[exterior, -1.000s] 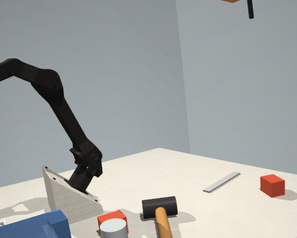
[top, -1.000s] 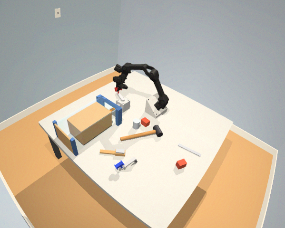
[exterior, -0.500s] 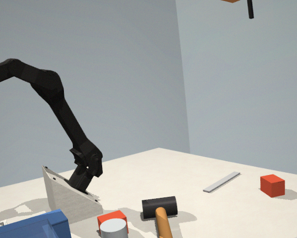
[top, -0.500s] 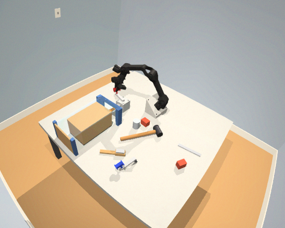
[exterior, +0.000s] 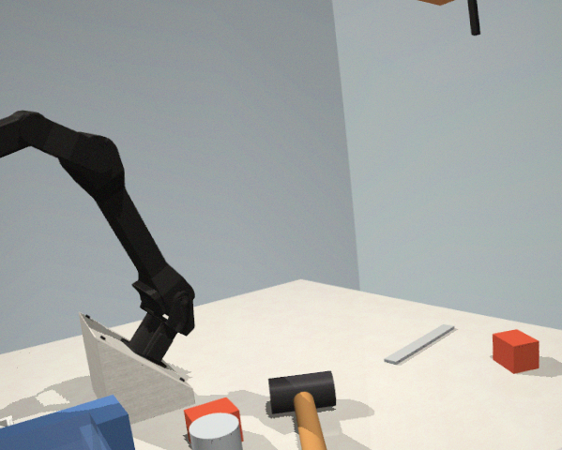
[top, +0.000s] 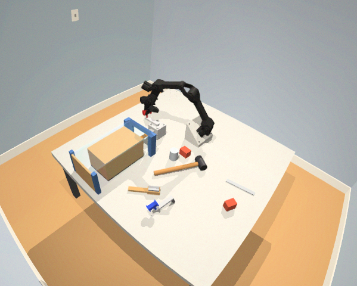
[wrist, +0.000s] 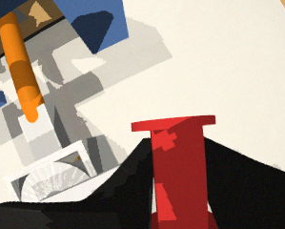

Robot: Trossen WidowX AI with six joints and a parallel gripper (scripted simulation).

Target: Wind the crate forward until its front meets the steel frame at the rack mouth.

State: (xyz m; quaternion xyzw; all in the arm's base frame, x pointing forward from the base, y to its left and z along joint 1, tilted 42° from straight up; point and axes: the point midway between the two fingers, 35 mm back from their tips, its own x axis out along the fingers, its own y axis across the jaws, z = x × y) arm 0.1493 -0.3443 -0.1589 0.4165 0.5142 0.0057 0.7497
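Now: the grey crank bar 1 cm behind my gripper tip, 4 cm to the left of it and 3 cm below it. Also, from my gripper tip: grey winch: 3 cm behind, 10 cm to the left, 10 cm below; then blue frame: 15 cm ahead, 10 cm to the left, 3 cm below; then red knob: 1 cm behind, 1 cm to the left.
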